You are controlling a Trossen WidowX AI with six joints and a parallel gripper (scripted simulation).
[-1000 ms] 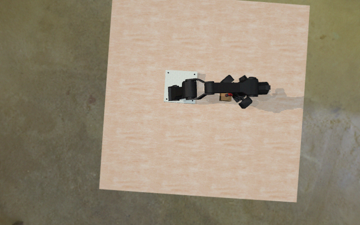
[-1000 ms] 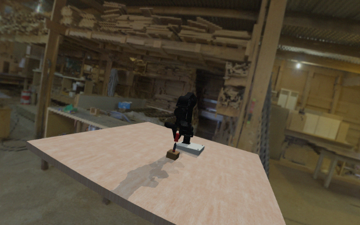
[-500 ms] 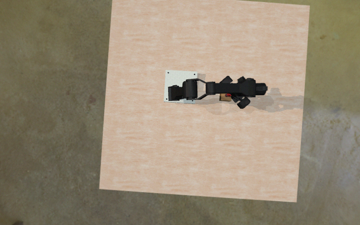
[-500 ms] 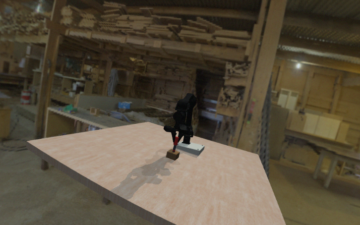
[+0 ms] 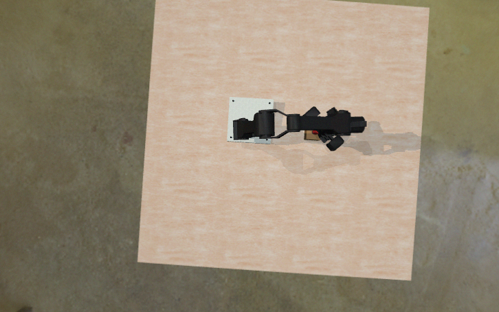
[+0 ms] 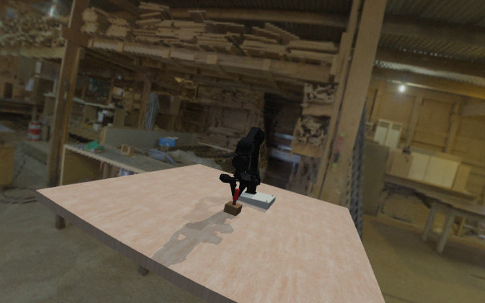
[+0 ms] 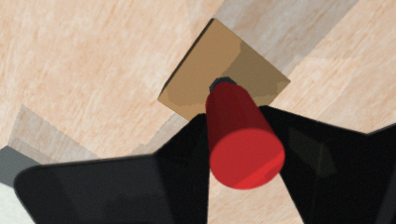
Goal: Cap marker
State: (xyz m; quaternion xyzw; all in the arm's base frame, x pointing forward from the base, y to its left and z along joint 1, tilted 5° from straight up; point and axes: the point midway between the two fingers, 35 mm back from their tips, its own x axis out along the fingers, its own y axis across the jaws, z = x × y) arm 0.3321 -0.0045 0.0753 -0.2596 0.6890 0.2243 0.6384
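The red cap lies 10 mm above my gripper tip. From my gripper tip the other things lie so: holder block (60 mm below).
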